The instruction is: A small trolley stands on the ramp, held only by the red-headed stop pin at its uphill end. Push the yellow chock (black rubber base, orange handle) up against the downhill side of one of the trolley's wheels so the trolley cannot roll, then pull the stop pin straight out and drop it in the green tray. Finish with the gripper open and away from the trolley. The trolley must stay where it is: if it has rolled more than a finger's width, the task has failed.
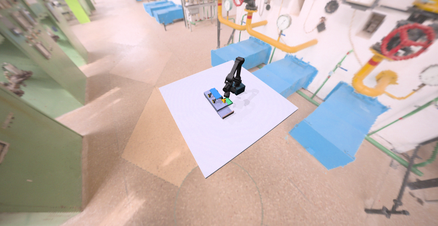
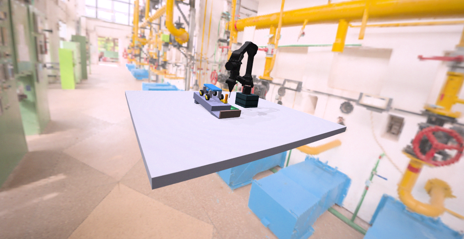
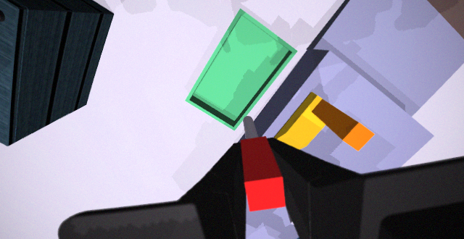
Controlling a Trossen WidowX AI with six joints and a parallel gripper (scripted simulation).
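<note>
The red-headed stop pin is right at my gripper tip. Round my gripper tip: blue-decked trolley 10 cm ahead, 8 cm to the right, 3 cm below; then green tray 14 cm below, 2 cm behind; then yellow chock 5 cm below, 5 cm ahead, 1 cm to the left.
</note>
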